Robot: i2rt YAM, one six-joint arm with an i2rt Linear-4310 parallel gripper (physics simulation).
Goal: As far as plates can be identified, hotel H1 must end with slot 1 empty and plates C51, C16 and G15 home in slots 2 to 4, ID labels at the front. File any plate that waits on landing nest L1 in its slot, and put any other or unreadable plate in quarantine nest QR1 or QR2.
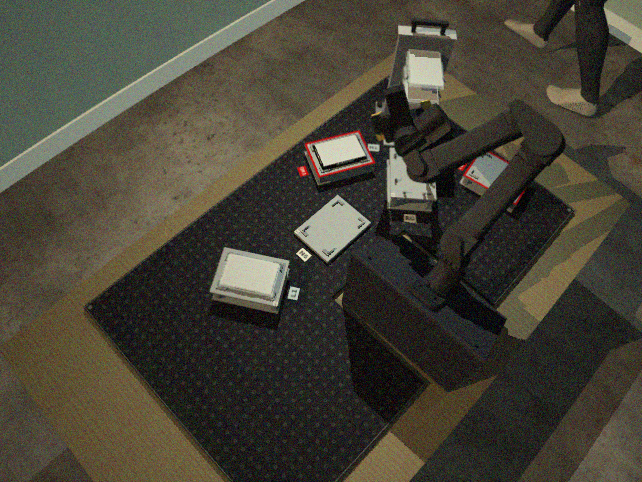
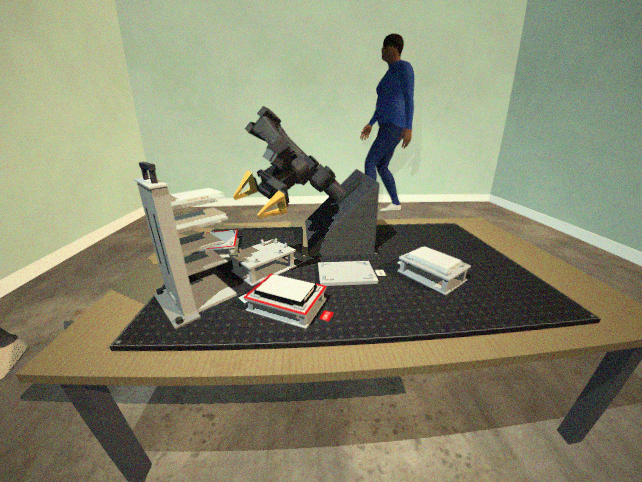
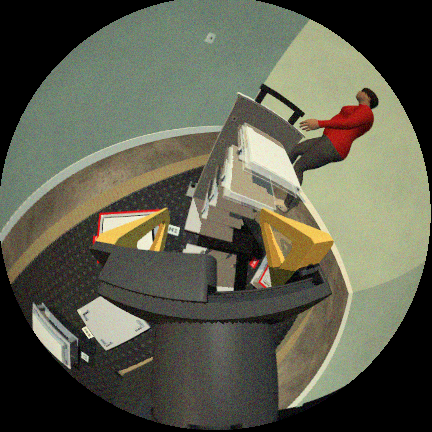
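Pixels of known places: gripper, fingertip midpoint: [image 2: 245,207] [image 3: 214,212]; arm's base, origin of the base link: [image 1: 433,291] [image 2: 342,197].
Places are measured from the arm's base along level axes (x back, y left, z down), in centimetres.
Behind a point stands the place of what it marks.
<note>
Hotel H1 [image 1: 399,62] @(z -6.3, x -46.9, y -41.6 cm) [image 2: 168,249] @(z -2.2, x -49.6, y -42.6 cm) [image 3: 225,130] @(z -7.8, x -47.4, y -41.2 cm) is a tall post with stacked shelves. A white plate [image 1: 426,69] @(z -11.1, x -37.8, y -40.1 cm) [image 2: 199,196] @(z -10.9, x -40.1, y -38.0 cm) [image 3: 270,155] @(z -11.1, x -37.2, y -38.4 cm) lies at its top level. A second white plate shape [image 2: 202,220] @(z -5.6, x -41.3, y -37.8 cm) shows below; lower levels are partly hidden, and I cannot read ID labels. My gripper [image 2: 246,207] @(z -6.8, x -35.5, y -28.8 cm) [image 3: 214,212] @(z -6.8, x -35.5, y -28.8 cm) is open and empty, in front of the hotel's open side, apart from the plates. A white plate [image 1: 249,273] @(z 9.3, x -34.1, y 23.1 cm) [image 2: 431,259] @(z 9.3, x -35.7, y 21.3 cm) lies on landing nest L1 [image 2: 450,282] @(z 15.2, x -38.8, y 26.6 cm). A white-topped plate with black sides [image 1: 339,149] @(z 10.3, x -45.7, y -19.1 cm) [image 2: 285,288] @(z 10.3, x -46.2, y -19.1 cm) sits on a red-bordered quarantine nest [image 1: 317,170] @(z 11.6, x -45.4, y -10.5 cm) [image 2: 305,311] @(z 11.7, x -53.2, y -14.4 cm).
Another red-bordered nest [image 1: 484,168] @(z 11.7, x -14.5, y -45.0 cm) [image 2: 222,238] @(z 11.7, x -10.1, y -45.1 cm) stands beyond the arm, partly hidden. A low white pad [image 1: 331,228] @(z 14.5, x -31.3, y -1.8 cm) [image 2: 347,272] @(z 14.5, x -32.3, y -2.2 cm) [image 3: 112,322] @(z 14.5, x -30.6, y -2.9 cm) lies between the nests. A raised white stand [image 1: 409,191] @(z 9.7, x -23.4, y -22.3 cm) [image 2: 267,254] @(z 9.7, x -28.6, y -25.8 cm) is below the arm, near the hotel. The hotel's black handle [image 2: 147,171] @(z -17.1, x -41.0, y -48.2 cm) [image 3: 281,103] @(z -18.0, x -43.5, y -45.9 cm) rises high.
</note>
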